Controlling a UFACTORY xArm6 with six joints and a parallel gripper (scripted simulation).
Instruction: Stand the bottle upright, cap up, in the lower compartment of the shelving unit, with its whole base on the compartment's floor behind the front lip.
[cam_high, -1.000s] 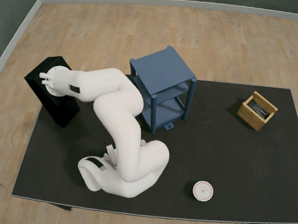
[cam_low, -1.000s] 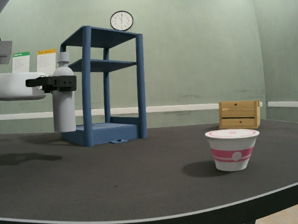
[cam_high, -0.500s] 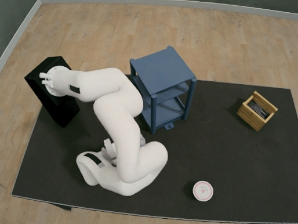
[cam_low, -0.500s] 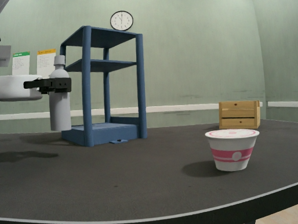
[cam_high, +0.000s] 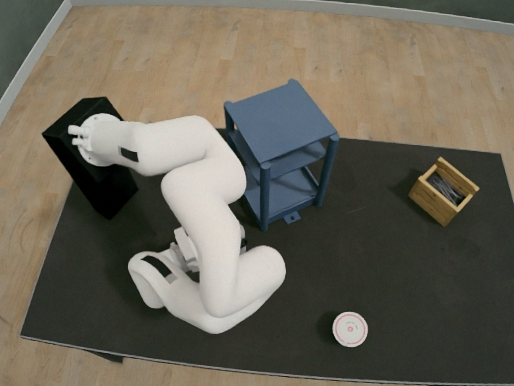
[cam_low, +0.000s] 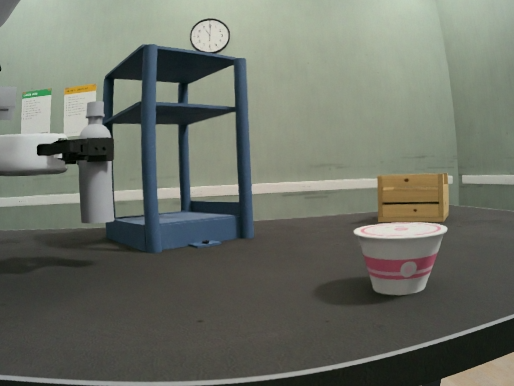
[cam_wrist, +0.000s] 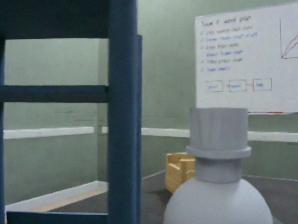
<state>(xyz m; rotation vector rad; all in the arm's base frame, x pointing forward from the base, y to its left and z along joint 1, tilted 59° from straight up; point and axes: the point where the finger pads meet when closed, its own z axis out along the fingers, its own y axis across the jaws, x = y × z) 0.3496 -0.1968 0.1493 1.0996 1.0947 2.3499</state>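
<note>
The shelving unit lies 21 cm ahead of my hand, 17 cm to the left of it and 2 cm above it. Round my hand: pink cup: 35 cm to the right, 19 cm ahead, 13 cm below; then bottle: 1 cm above; then wooden crate: 70 cm ahead, 12 cm below, 10 cm to the right.
</note>
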